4 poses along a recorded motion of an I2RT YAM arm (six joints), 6.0 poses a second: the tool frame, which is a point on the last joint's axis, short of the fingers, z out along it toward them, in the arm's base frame.
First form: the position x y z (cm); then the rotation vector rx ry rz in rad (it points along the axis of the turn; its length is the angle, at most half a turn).
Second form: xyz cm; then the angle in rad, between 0 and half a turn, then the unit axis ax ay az. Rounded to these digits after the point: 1 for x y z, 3 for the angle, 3 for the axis.
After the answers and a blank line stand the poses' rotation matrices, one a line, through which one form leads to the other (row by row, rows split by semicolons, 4 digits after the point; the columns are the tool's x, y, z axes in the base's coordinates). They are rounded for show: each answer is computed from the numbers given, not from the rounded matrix.
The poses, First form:
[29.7 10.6 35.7 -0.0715 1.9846 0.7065]
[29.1 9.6 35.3 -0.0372 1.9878 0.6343]
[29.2 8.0 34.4 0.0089 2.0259 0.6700]
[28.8 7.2 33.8 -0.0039 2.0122 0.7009]
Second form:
[29.7 10.6 35.7 2.108 -0.034 0.942 0.335]
[29.1 9.6 35.3 2.087 -0.018 0.953 0.304]
[29.2 8.0 34.4 2.134 0.004 0.949 0.314]
[28.8 7.2 33.8 2.131 -0.002 0.944 0.329]

-0.5098 -0.3363 0.7918; 0.2397 0.8284 0.5062; -0.8262 0.4479 -0.3418
-0.4930 -0.2897 0.8204; 0.2390 0.8616 0.4479; -0.8366 0.4169 -0.3555
-0.5337 -0.2594 0.8049; 0.2716 0.8488 0.4537; -0.8009 0.4608 -0.3825
-0.5312 -0.2813 0.7992; 0.2761 0.8343 0.4772; -0.8010 0.4741 -0.3655

